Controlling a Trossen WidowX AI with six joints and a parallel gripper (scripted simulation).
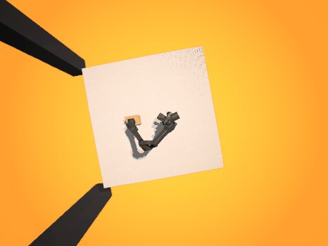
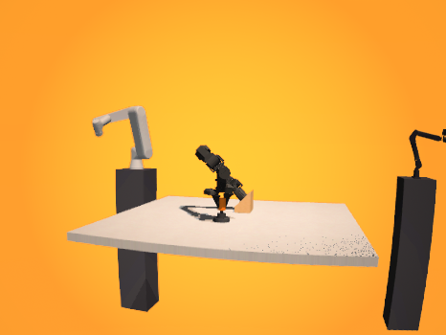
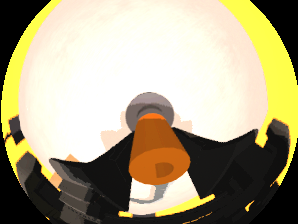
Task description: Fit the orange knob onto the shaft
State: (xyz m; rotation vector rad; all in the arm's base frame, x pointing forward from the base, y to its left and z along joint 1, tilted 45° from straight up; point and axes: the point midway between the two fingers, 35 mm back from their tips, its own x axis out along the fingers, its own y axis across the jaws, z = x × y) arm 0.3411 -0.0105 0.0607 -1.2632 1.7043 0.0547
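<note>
Now: the orange knob 2 cm above my gripper tip. Also, from my gripper tip: round dark pedestal: 4 cm below.
</note>
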